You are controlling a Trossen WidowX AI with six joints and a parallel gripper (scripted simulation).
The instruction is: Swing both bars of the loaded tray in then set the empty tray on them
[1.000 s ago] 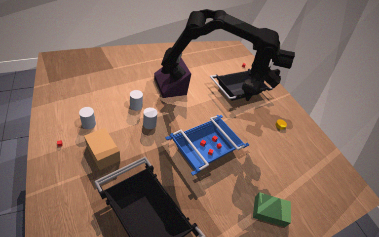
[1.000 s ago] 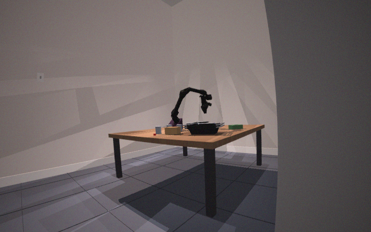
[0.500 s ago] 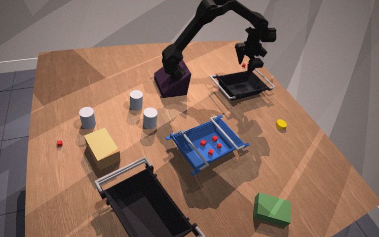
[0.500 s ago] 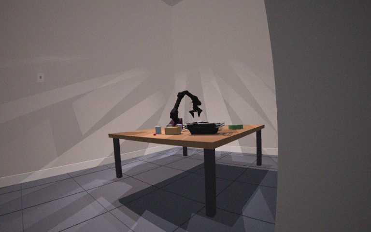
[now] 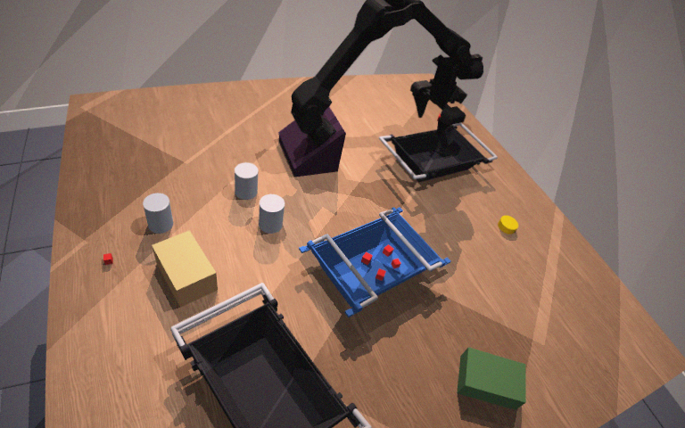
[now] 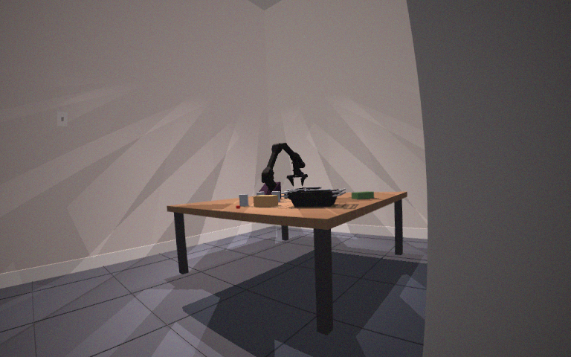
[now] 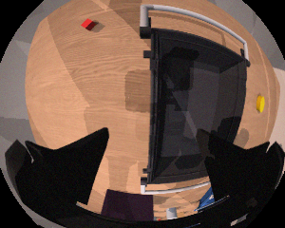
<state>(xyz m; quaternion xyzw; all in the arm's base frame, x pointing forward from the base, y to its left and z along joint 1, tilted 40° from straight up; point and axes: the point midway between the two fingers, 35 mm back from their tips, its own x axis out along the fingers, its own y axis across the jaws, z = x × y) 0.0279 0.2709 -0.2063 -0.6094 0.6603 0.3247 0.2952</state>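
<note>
Now: the black tray 80 mm ahead of my gripper tip, 40 mm below it and 10 mm to the right of it. From my gripper tip the other things lie so: yellow disc 360 mm ahead, 70 mm below, 40 mm to the left; tan box 750 mm to the right, 220 mm ahead, 50 mm below; green block 660 mm ahead, 300 mm to the right, 60 mm below.
</note>
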